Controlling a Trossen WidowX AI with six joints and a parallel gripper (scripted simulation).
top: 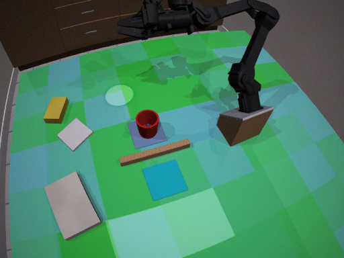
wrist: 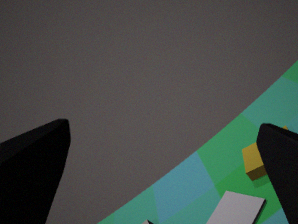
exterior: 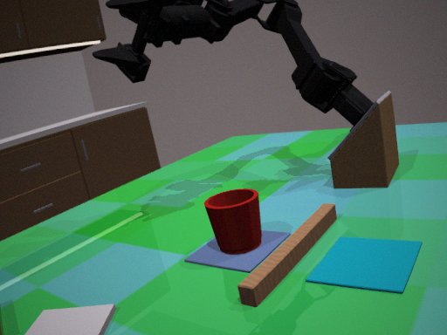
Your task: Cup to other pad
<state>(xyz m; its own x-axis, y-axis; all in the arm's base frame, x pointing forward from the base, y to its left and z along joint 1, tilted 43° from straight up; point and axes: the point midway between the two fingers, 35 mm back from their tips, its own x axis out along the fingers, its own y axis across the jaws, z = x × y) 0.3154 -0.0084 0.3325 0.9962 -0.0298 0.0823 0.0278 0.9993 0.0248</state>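
The dark red cup lies 30 cm below my gripper tip, 13 cm to the left of it and 4 cm behind it. Round my gripper tip: lavender pad: 34 cm below, 13 cm to the left, 4 cm behind; wooden bar: 33 cm below, 23 cm to the left, 4 cm behind; small white tile: 33 cm below, 21 cm ahead, 6 cm to the left.
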